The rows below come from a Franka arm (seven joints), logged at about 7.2 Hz.
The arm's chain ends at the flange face. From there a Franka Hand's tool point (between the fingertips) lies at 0.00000 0.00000 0.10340 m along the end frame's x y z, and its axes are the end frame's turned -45 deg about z.
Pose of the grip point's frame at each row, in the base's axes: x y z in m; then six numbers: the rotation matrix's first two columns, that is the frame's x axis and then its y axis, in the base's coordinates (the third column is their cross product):
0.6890 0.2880 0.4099 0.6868 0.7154 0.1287 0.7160 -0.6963 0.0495
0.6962 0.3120 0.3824 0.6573 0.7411 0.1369 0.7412 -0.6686 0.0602
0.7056 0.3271 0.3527 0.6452 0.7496 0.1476 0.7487 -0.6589 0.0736
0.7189 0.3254 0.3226 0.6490 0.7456 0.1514 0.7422 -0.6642 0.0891
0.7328 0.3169 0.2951 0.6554 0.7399 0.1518 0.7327 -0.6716 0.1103
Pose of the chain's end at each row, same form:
0.6761 0.2820 0.5123 0.9919 0.0135 0.1260 0.0206 -0.9982 -0.0560
0.6821 0.3056 0.4846 0.9889 0.0513 0.1394 0.0593 -0.9968 -0.0542
0.6898 0.3206 0.4547 0.9856 0.0641 0.1564 0.0732 -0.9960 -0.0523
0.7016 0.3198 0.4244 0.9837 0.0576 0.1701 0.0659 -0.9969 -0.0441
0.7138 0.3129 0.3967 0.9815 0.0483 0.1853 0.0547 -0.9981 -0.0293

